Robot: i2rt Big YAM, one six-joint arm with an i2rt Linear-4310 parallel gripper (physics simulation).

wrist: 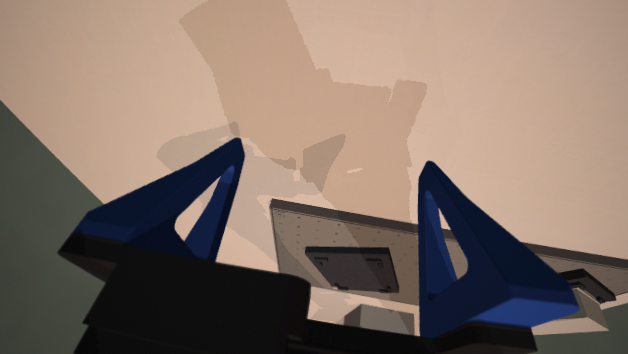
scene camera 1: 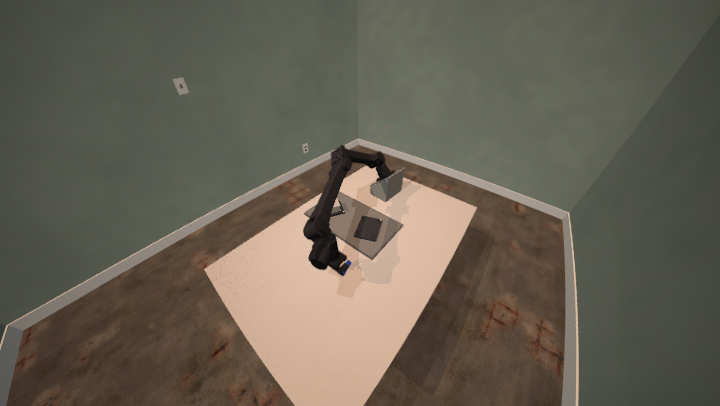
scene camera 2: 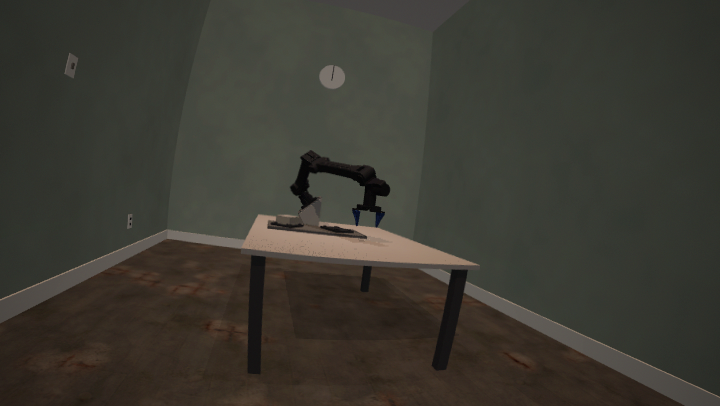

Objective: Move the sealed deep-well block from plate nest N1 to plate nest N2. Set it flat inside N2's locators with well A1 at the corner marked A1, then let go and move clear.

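Note:
The pale block sits on a dark nest at the far end of the perforated plate. In scene camera 1 the arm covers most of that nest. The other dark nest is bare, with small locators at its corners. The nest labels and the A1 mark cannot be read. My gripper is open and empty, its blue fingers pointing down above the table, off the plate's near end. In the wrist view the right finger partly hides the plate and block.
The arm's grey angled base mount stands beside the plate. The arm arches over the plate's block end. The pale table has a side edge at the left of the wrist view.

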